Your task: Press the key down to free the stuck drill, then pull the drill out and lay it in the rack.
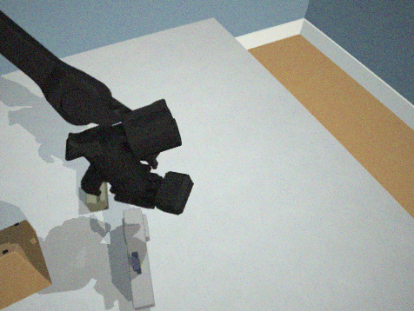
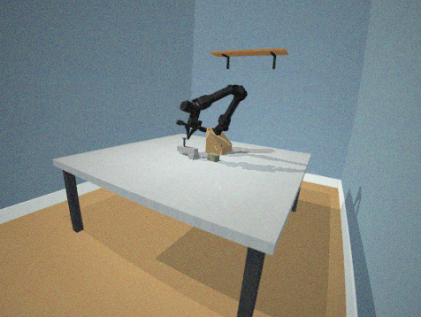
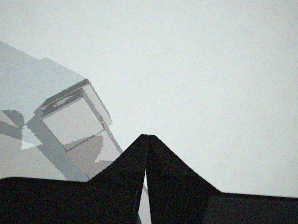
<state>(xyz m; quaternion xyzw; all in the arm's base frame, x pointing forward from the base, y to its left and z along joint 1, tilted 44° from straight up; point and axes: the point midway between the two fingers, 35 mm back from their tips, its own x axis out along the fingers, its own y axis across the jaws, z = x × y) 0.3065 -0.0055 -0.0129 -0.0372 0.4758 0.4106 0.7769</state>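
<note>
Now: the dark blue key 80 mm to the right of my gripper tip, 60 mm behind it and 40 mm below it. Also, from my gripper tip: rack 140 mm to the left, 100 mm below, 90 mm behind; then grey block 90 mm below, 50 mm behind, 40 mm to the right; then drill 80 mm below, 50 mm behind, 20 mm to the right.
</note>
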